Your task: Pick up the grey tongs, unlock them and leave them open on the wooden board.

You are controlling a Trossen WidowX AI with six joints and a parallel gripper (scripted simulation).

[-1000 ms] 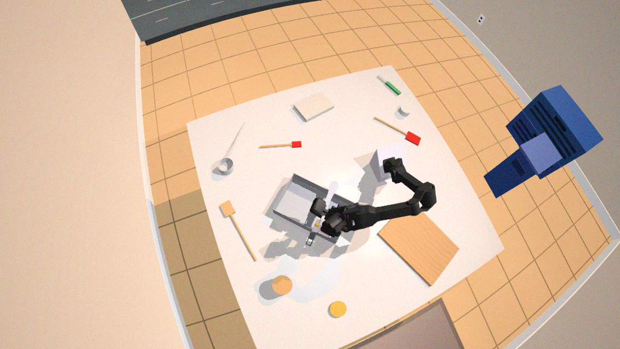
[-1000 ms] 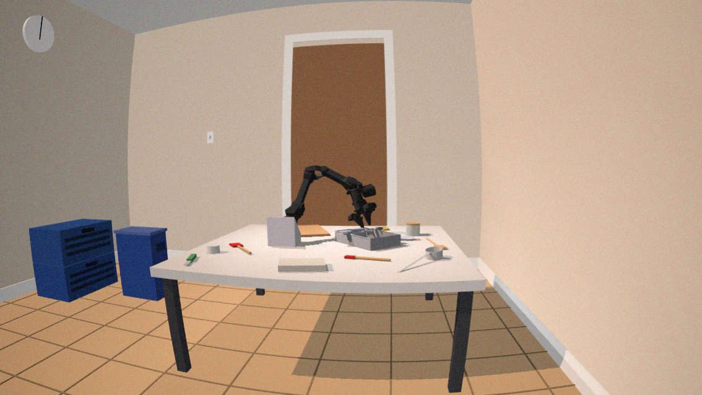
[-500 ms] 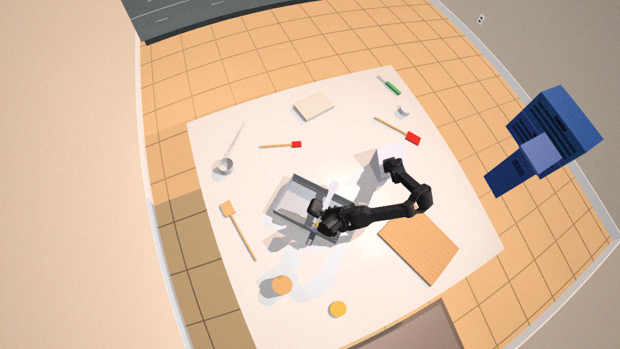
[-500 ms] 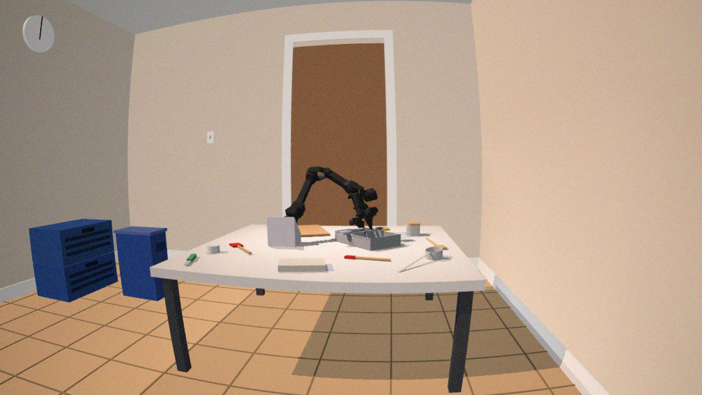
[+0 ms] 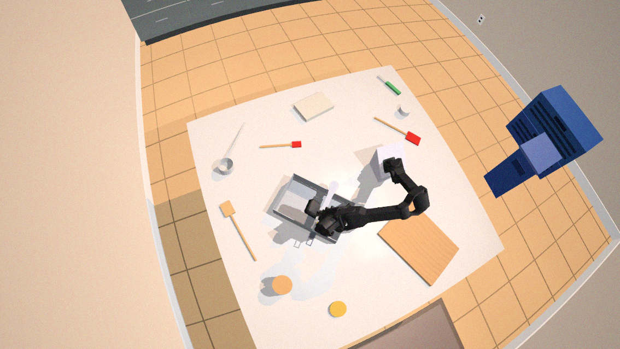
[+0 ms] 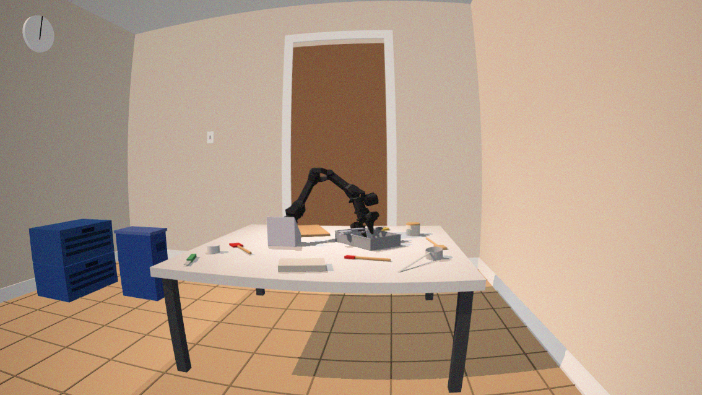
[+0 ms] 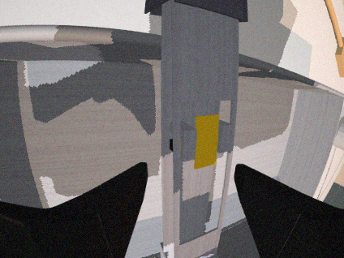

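The yellow lock piece is 10 mm ahead of my gripper tip, 40 mm to the left of it and 30 mm above it. From my gripper tip the other things lie so: grey roasting tin (10 mm behind, 40 mm to the right); then yellow disc (40 mm ahead, 400 mm to the left, 20 mm below); then jar (230 mm ahead, 230 mm to the left).
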